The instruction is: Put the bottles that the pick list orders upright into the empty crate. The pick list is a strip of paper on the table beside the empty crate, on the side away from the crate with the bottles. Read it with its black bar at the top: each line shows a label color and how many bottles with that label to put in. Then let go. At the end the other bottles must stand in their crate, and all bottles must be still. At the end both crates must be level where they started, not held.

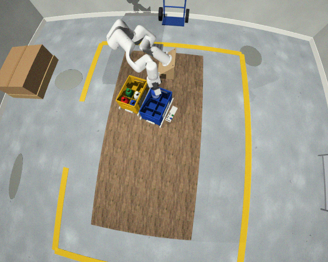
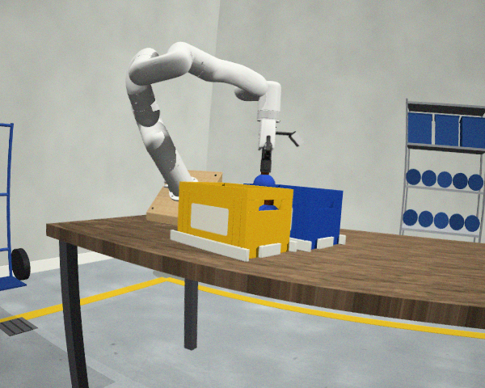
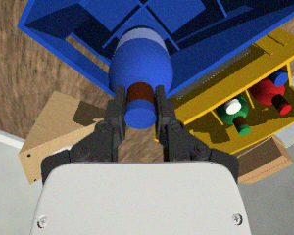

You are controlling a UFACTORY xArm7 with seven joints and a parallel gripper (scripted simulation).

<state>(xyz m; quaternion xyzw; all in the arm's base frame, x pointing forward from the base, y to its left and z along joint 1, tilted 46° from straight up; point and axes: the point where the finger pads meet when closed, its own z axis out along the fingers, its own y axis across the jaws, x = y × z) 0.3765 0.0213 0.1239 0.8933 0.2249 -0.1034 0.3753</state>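
Right now the blue crate is 10 cm ahead of my hand, 1 cm to the left of it and 15 cm below it. Round my hand: white-label bottle 2 cm ahead, 16 cm to the right, 15 cm below; then blue-label bottle 10 cm ahead, 19 cm to the right, 15 cm below; then yellow crate 21 cm to the right, 15 cm below.
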